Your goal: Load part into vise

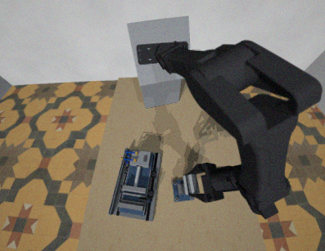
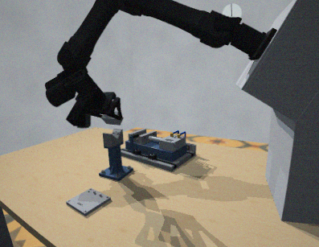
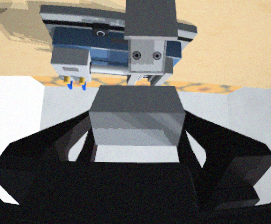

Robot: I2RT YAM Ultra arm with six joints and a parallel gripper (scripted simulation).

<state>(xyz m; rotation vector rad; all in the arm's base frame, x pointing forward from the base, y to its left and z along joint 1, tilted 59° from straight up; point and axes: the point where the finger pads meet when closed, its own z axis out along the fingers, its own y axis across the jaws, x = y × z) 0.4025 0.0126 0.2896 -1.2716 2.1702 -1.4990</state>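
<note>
Right now the V-block post is 1 cm ahead of my hand and 15 cm below it. Also, from my hand: air cylinder rod (6 cm behind, 21 cm to the right, 14 cm below); part (right at my hand); work stop (3 cm ahead, 18 cm to the right, 12 cm below).
</note>
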